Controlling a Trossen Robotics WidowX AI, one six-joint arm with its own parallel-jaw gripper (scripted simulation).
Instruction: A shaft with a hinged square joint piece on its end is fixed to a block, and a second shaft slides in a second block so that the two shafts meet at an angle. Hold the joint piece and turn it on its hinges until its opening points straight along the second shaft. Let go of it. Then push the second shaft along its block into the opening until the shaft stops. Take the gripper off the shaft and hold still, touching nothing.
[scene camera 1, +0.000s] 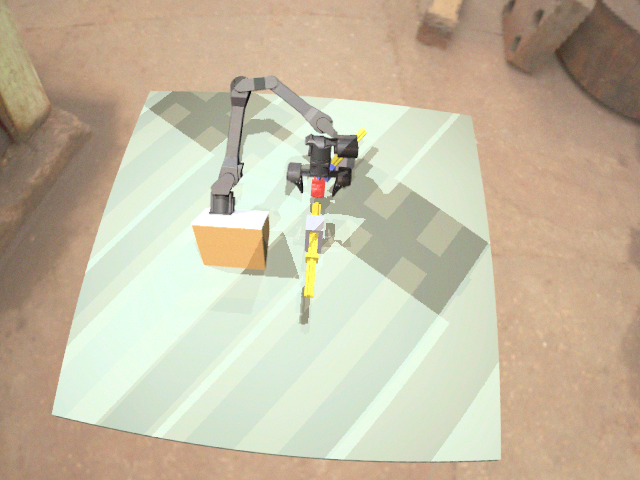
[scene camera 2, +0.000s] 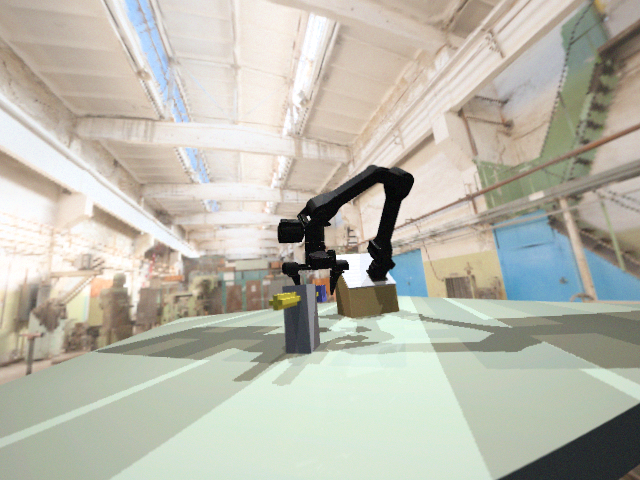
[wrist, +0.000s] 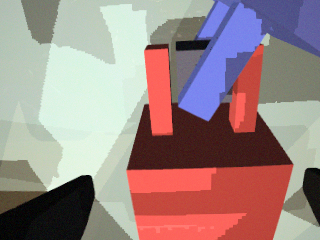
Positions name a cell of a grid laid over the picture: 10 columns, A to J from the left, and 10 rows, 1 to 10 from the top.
The gripper (scene camera 2: E7) is open and holds nothing. Further things: a yellow shaft (scene camera 1: E6).
The gripper is seen too in scene camera 1 (scene camera 1: E5) and in the wrist view (wrist: G8).
